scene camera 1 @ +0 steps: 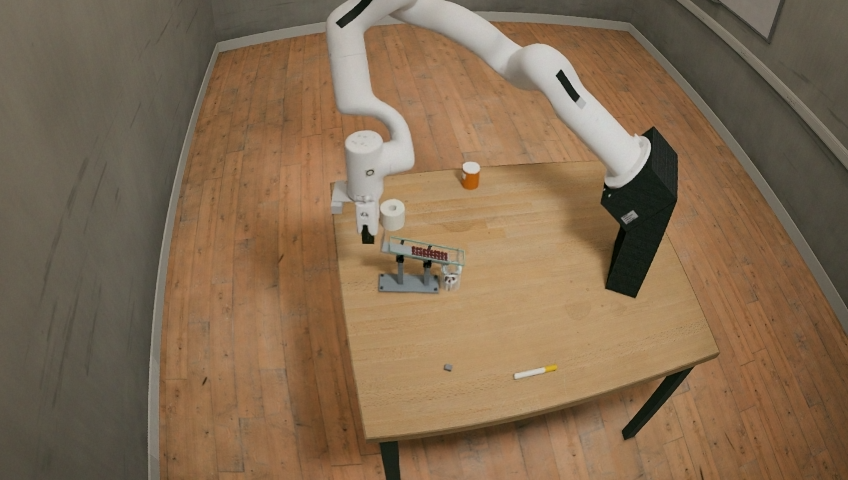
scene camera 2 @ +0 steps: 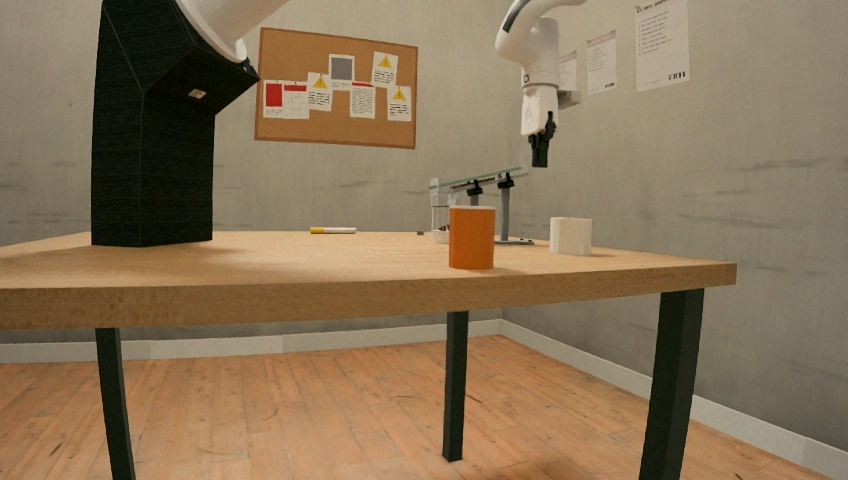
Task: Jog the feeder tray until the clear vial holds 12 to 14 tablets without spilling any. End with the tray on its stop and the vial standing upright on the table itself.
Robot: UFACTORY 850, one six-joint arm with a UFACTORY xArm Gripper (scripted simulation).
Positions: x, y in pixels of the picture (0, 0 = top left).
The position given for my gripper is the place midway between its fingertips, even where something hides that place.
Labels:
My gripper shows in scene camera 1 (368, 242) and in scene camera 2 (539, 167).

